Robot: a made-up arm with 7 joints.
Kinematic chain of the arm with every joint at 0, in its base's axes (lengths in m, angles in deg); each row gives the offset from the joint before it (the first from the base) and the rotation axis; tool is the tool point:
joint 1: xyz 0 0.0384 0 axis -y
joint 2: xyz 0 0.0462 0 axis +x
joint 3: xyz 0 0 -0.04 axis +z
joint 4: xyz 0 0 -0.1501 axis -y
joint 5: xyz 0 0 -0.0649 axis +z
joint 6: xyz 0 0 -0.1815 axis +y
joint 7: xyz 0 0 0 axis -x
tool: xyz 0 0 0
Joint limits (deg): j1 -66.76..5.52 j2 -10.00..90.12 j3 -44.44..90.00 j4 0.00..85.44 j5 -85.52..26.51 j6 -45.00..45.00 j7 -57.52..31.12
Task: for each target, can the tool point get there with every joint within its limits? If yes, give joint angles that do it. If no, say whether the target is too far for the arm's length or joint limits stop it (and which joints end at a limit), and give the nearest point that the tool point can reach.
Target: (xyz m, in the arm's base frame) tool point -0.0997 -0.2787 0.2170
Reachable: no: joint limits stop it (at a limit: joint 1, joint 2, joint 3, joint 4) | nearest point -0.0931 -0.1212 -0.2308 | short by 0.475 m
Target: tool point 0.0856 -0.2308 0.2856
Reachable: no: joint limits stop it (at a limit: joint 1, joint 2, joint 3, joint 4) | nearest point 0.1915 -0.1212 -0.1590 | short by 0.470 m
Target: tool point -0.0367 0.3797 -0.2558
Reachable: yes | joints -56.47 65.17 -9.44 52.54 7.22 37.88 -29.37
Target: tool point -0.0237 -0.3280 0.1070
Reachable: no: joint limits stop it (at a limit: joint 1, joint 2, joint 3, joint 4) | nearest point 0.1915 -0.1212 -0.1590 | short by 0.400 m
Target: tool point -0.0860 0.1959 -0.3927
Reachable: yes | joints -32.27 12.30 11.64 34.57 -9.05 -26.67 -29.41
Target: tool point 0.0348 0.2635 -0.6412
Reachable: no: too far | nearest point 0.0228 0.2017 -0.4199 | short by 0.230 m
